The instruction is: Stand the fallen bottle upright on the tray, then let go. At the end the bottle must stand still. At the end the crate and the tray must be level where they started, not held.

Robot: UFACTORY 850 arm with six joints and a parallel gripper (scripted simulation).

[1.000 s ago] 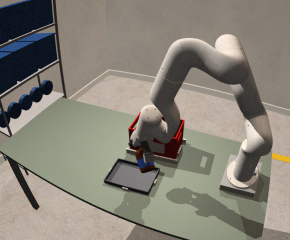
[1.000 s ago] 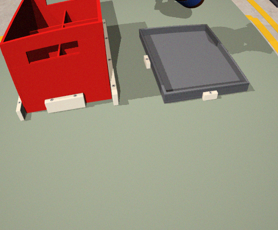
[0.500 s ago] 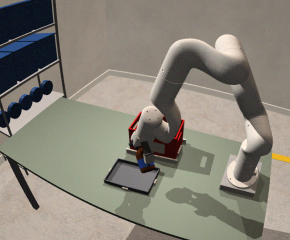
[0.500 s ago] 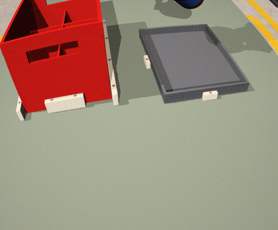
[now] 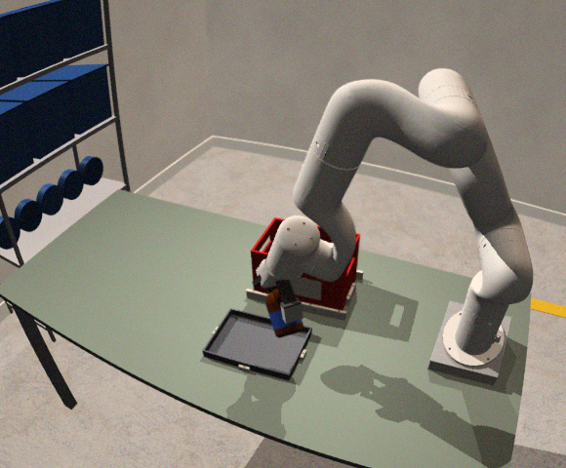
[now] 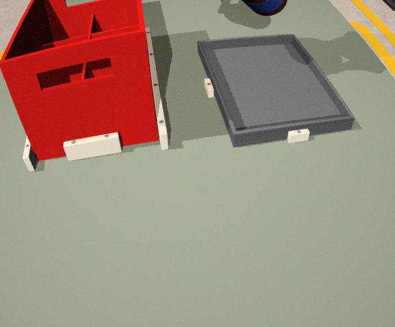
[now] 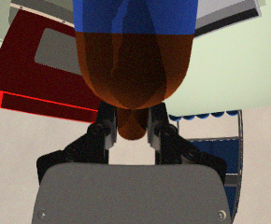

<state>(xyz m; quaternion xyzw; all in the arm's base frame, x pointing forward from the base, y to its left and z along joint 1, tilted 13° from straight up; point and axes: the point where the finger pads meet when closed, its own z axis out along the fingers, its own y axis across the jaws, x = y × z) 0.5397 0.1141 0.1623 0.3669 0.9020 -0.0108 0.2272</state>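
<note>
My gripper is now 3 cm past the bottle, 3 cm to the right of it and 4 cm above it. Round my hand: grey tray (3 cm ahead, 5 cm to the left, 19 cm below); red crate (2 cm ahead, 24 cm to the right, 12 cm below).
</note>
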